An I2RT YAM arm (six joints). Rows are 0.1 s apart.
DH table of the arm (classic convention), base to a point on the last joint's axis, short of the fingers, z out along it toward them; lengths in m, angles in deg. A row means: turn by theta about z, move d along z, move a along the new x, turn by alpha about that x. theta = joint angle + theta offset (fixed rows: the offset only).
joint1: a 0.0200  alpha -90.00  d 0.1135  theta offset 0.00
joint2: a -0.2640  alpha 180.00  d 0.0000  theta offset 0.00
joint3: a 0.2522  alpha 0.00  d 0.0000  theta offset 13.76
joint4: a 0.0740  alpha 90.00  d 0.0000  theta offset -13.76
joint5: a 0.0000  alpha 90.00  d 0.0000  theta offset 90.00
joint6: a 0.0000  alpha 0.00  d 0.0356  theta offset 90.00
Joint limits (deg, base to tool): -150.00..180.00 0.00..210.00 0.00..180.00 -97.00..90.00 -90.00..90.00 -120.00..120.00
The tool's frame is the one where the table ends.
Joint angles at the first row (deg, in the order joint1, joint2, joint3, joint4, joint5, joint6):
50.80, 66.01, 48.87, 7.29, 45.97, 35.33
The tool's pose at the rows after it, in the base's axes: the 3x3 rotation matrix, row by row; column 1 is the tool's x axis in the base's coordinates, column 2 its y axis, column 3 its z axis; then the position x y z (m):
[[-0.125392 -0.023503 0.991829], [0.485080 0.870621 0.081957], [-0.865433 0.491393 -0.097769]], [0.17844 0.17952 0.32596]
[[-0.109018 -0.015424 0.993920], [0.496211 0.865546 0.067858], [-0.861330 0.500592 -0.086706]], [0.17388 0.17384 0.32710]
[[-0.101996 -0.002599 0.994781], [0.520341 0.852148 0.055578], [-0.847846 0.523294 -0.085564]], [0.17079 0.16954 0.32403]
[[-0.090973 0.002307 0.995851], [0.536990 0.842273 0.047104], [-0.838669 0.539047 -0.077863]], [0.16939 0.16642 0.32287]
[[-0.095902 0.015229 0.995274], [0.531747 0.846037 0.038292], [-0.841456 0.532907 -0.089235]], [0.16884 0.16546 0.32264]
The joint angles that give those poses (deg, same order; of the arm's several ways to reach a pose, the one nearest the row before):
50.98, 63.46, 47.47, 7.91, 45.97, 35.42
51.06, 61.70, 46.50, 7.91, 46.93, 35.51
51.06, 60.48, 45.18, 8.00, 47.64, 37.09
50.89, 59.68, 44.30, 8.70, 47.99, 37.70
50.89, 59.50, 44.56, 7.21, 48.43, 38.14

